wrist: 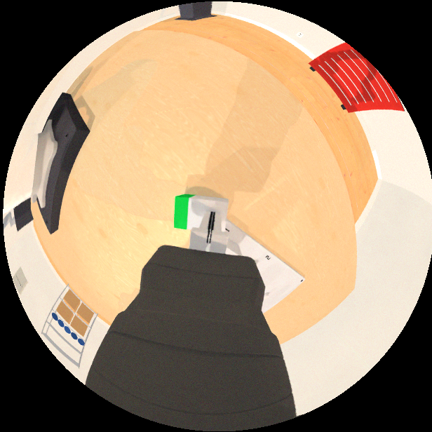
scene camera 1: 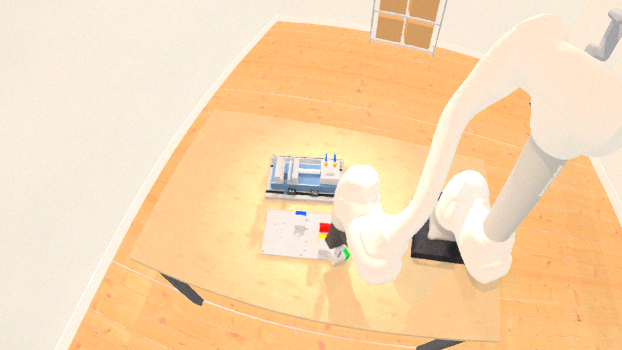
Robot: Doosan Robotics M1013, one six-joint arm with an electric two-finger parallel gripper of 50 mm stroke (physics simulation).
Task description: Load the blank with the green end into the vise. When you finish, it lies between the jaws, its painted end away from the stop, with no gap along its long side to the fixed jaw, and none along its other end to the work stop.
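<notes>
The blank with the green end [scene camera 1: 345, 253] [wrist: 183, 211] lies at the near right corner of the white parts plate [scene camera 1: 282, 239] [wrist: 282, 282]. My gripper [scene camera 1: 335, 248] [wrist: 210, 219] is right over its white body. The fingers are pressed together, with only a thin dark slit between them and nothing in it. The green end sticks out to the left of the fingers in the wrist view. The rest of the blank is hidden behind the fingers. The blue vise [scene camera 1: 303, 176] stands farther back on the table, its jaws open and empty.
A red-ended blank [scene camera 1: 324, 227], a yellow-ended blank [scene camera 1: 322, 235] and a blue-ended blank [scene camera 1: 300, 213] sit on the plate. The black robot base [scene camera 1: 434, 250] [wrist: 60, 153] is to the right. A shelf rack [scene camera 1: 439, 32] and a red crate [wrist: 354, 80] stand on the floor.
</notes>
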